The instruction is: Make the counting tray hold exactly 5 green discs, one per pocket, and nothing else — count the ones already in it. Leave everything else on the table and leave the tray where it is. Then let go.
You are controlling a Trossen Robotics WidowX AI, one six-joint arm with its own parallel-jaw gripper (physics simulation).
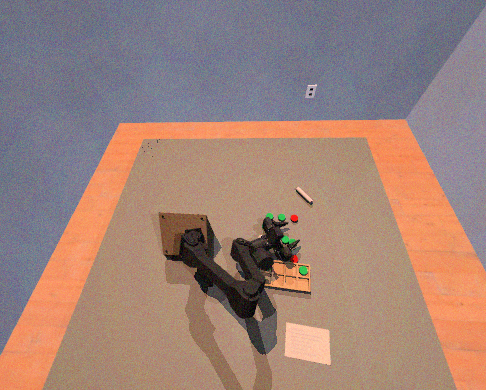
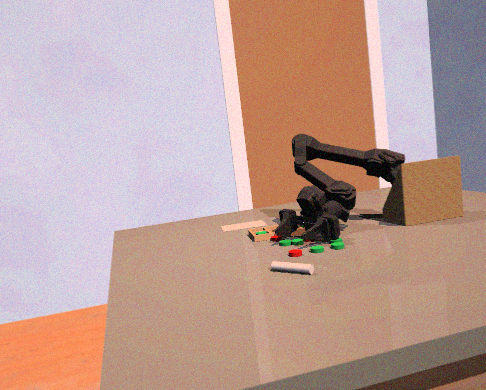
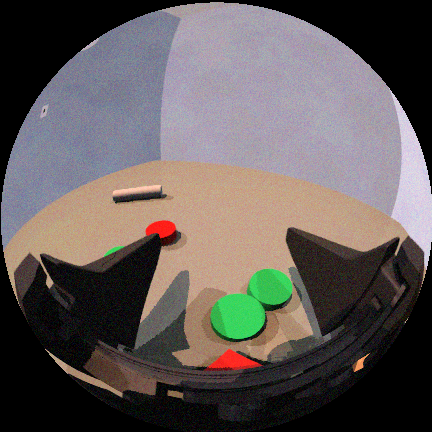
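Observation:
My gripper [image 1: 291, 233] [image 2: 294, 237] [image 3: 224, 237] is open and empty, low over the table. Between its spread fingers lie two green discs, touching or nearly so: the nearer one [image 1: 285, 240] [image 2: 297, 241] [image 3: 237, 316] and the farther one [image 1: 292, 242] [image 2: 285, 243] [image 3: 270, 287]. The tray [image 1: 303, 283] [image 2: 260, 237] shows one green disc [image 1: 303, 270] [image 2: 261, 232] in a corner pocket; the arm hides its left part. Two more green discs, a left one [image 1: 270, 216] and a right one [image 1: 281, 217], lie beyond the gripper.
A red disc [image 1: 295, 259] [image 2: 275, 238] lies beside the tray, another red disc [image 1: 294, 218] [image 2: 295, 253] [image 3: 161, 229] beyond the gripper. A red piece [image 3: 232, 361] shows under the palm. A pale cylinder [image 1: 304, 195] [image 2: 292, 268] [image 3: 137, 193] and a paper sheet [image 1: 308, 343] [image 2: 244, 226] lie farther off.

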